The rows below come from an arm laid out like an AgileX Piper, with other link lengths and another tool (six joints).
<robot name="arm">
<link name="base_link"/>
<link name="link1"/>
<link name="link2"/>
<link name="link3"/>
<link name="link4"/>
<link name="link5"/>
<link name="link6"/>
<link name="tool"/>
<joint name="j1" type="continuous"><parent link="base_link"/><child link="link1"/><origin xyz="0 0 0.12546" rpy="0 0 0"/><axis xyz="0 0 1"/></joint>
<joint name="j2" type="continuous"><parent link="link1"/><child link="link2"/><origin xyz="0 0 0" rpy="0 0 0"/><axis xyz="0 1 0"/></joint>
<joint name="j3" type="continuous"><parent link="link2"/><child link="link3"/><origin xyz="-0.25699 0 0.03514" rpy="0 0 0"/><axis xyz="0 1 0"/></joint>
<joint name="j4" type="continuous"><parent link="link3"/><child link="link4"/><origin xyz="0.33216 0 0.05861" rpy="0 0 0"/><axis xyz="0.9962 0 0.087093"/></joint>
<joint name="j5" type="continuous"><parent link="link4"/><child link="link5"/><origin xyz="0 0 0" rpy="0 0 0"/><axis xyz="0 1 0"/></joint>
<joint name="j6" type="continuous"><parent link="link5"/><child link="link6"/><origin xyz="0.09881 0 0.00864" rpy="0 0 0"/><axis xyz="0.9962 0 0.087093"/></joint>
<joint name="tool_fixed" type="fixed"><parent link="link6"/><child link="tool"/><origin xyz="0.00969 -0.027 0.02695" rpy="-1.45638 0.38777 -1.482"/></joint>
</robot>
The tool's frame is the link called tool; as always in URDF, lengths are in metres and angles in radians. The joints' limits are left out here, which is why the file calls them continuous.
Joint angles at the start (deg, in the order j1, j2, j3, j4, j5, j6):
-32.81 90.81 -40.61 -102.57 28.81 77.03
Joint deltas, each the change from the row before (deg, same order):
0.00 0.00 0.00 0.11 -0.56 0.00
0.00 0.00 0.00 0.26 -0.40 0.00
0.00 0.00 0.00 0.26 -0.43 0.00
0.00 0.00 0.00 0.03 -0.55 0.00
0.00 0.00 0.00 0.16 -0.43 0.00
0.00 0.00 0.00 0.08 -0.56 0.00
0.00 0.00 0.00 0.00 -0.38 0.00
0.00 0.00 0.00 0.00 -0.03 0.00
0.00 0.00 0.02 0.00 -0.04 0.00
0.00 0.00 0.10 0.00 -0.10 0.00
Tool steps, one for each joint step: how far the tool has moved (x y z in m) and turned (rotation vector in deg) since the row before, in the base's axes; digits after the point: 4 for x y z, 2 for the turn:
0.0006 0.0005 -0.0007 0.46 -0.15 0.31
0.0003 0.0003 -0.0006 0.43 -0.18 0.09
0.0003 0.0003 -0.0007 0.45 -0.19 0.11
0.0007 0.0005 -0.0006 0.40 -0.12 0.36
0.0004 0.0004 -0.0006 0.39 -0.15 0.18
0.0007 0.0005 -0.0007 0.44 -0.15 0.33
0.0005 0.0004 -0.0004 0.26 -0.08 0.26
0.0000 0.0000 0.0000 0.02 -0.01 0.02
0.0000 0.0001 -0.0002 0.04 0.01 0.03
-0.0002 0.0003 -0.0007 0.12 0.06 0.07

